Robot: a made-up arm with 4 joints. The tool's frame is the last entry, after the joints.
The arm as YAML. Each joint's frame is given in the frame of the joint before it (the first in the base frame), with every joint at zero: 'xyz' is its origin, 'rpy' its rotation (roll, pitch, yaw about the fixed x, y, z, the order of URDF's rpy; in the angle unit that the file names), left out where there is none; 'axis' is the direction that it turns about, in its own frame. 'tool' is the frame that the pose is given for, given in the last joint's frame.
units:
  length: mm
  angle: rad
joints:
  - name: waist
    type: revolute
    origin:
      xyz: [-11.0, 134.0, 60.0]
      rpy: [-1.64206, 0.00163, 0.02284]
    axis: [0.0, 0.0, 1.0]
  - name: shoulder
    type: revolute
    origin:
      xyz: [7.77, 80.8, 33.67]
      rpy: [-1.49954, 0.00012, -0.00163]
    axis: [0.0, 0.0, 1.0]
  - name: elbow
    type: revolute
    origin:
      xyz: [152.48, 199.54, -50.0]
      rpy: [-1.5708, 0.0, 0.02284]
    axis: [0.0, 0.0, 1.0]
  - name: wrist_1
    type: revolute
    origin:
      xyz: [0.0, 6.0, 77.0]
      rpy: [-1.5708, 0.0, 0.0]
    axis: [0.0, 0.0, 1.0]
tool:
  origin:
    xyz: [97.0, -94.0, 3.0]
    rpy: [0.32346, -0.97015, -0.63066]
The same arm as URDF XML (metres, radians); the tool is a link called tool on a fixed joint. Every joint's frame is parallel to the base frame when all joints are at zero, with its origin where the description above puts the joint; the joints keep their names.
<robot name="arm">
<joint name="waist" type="continuous"><parent link="base"/><child link="link1"/><origin xyz="-0.011 0.134 0.06" rpy="0 0 0"/><axis xyz="-0.0229 0.997199 -0.0712"/></joint>
<joint name="shoulder" type="continuous"><parent link="link1"/><child link="link2"/><origin xyz="0.007 0.028 -0.083" rpy="0 0 0"/><axis xyz="0 0 -1"/></joint>
<joint name="elbow" type="continuous"><parent link="link2"/><child link="link3"/><origin xyz="0.157 -0.196 0.05" rpy="0 0 0"/><axis xyz="0 -1 0"/></joint>
<joint name="wrist_1" type="continuous"><parent link="link3"/><child link="link4"/><origin xyz="0 -0.077 0.006" rpy="0 0 0"/><axis xyz="0 0 1"/></joint>
<joint name="tool_joint" type="fixed"><parent link="link4"/><child link="tool"/><origin xyz="0.097 -0.094 0.003" rpy="0.3234 -0.9702 -0.6307"/></joint>
<link name="base"/>
<link name="link1"/>
<link name="link2"/>
<link name="link3"/>
<link name="link4"/>
<link name="tool"/>
</robot>

